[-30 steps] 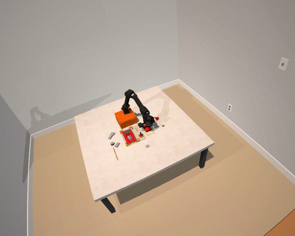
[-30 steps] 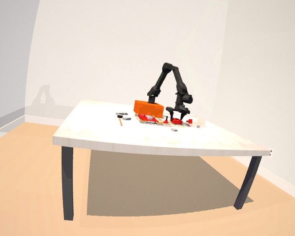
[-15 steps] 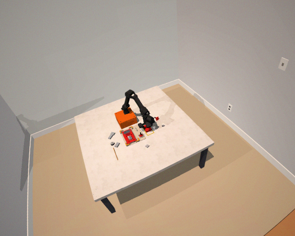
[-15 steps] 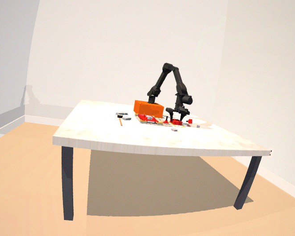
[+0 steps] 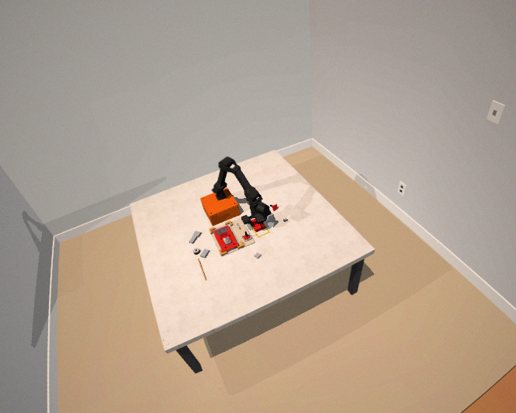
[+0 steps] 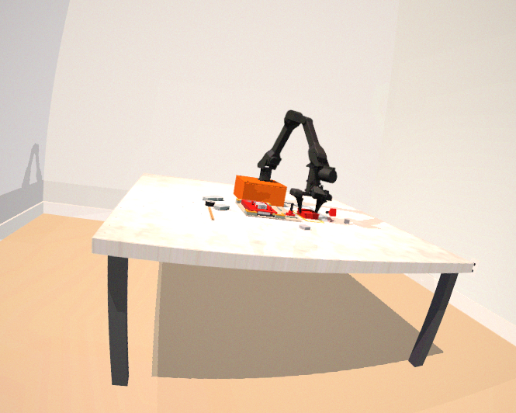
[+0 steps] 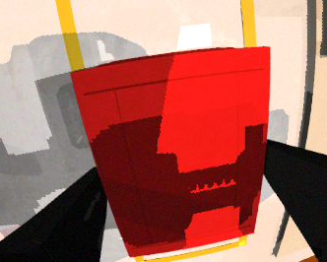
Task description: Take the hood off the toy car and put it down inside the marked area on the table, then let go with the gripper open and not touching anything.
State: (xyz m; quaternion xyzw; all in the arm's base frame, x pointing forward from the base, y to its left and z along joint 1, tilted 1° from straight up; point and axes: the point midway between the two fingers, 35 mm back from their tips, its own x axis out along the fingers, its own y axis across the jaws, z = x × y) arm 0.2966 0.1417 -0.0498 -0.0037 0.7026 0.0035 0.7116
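Right now my gripper tip is right at the red hood. Also, from my gripper tip: wheel (2 cm ahead, 43 cm to the right); thin stick (17 cm ahead, 44 cm to the right, 1 cm below).
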